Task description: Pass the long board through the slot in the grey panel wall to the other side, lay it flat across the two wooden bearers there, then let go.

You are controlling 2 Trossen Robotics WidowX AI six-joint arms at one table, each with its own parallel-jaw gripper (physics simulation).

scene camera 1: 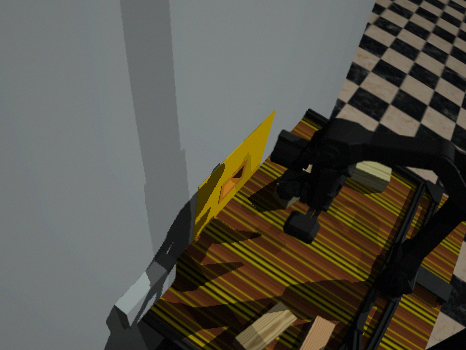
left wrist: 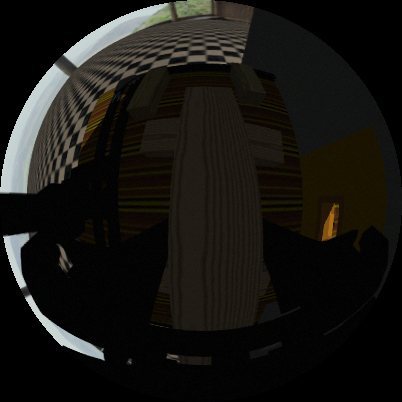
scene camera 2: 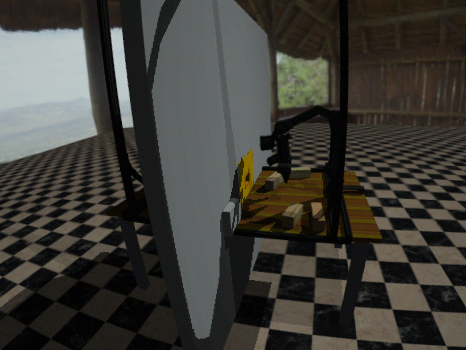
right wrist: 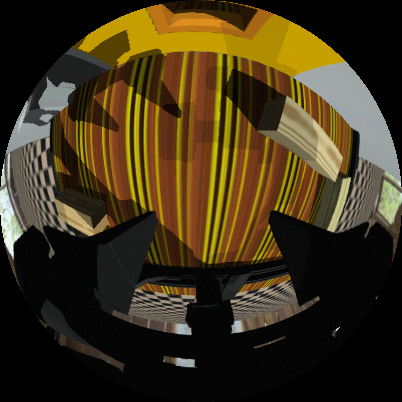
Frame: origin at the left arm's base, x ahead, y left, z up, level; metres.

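Where they show: left gripper, fingertip midpoint: (left wrist: 214, 222); right gripper, fingertip midpoint: (scene camera 2: 286, 179) (right wrist: 214, 216); left arm's base at its link origin: (left wrist: 100, 203); right arm's base at its link origin: (scene camera 1: 390, 286) (right wrist: 207, 281).
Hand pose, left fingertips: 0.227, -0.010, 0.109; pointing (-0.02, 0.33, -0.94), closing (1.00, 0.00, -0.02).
Note:
Things, the pixels of their centre, and the offset from my left fingertips, as dx, dy, dz. "pt": a spot on its surface instead.
- long board at the middle of its body: (left wrist: 214, 210) +0.000, +0.009, -0.002
- slot at a spot on its surface: (scene camera 1: 227, 190) (left wrist: 331, 226) pt +0.255, -0.038, -0.066
- further block at the middle of its body: (right wrist: 308, 142) (scene camera 2: 274, 180) +0.370, +0.128, -0.104
- crosswise block at a spot on its surface: (left wrist: 266, 145) pt +0.097, +0.106, -0.091
- pale bracket at a spot on its surface: (scene camera 1: 134, 300) pt +0.278, -0.374, -0.028
My left gripper (left wrist: 214, 222) is shut on the long board (left wrist: 215, 200), which stretches away from it above a striped table in the shaded left wrist view. The board does not show in the scene views. The slot (scene camera 1: 227, 190) (scene camera 2: 247, 178) (left wrist: 329, 225) has an orange rim in a yellow patch on the grey panel wall (scene camera 1: 75, 100) (scene camera 2: 195, 100) (left wrist: 280, 55), at the right of the left wrist view. My right gripper (scene camera 1: 299, 209) (right wrist: 214, 216) is open and empty above the other table. Wooden blocks (scene camera 1: 266, 327) (scene camera 1: 371, 175) (right wrist: 82, 212) lie there; I cannot tell which are the bearers.
Another block (scene camera 1: 319, 334) lies beside the near one. A further block (scene camera 2: 274, 180) (right wrist: 305, 137) lies close by my right gripper. Under the held board, a crosswise block (left wrist: 266, 145) shows, with blocks (left wrist: 150, 92) (left wrist: 248, 82) near that table's far edge. A pale bracket (scene camera 1: 134, 300) juts from the wall.

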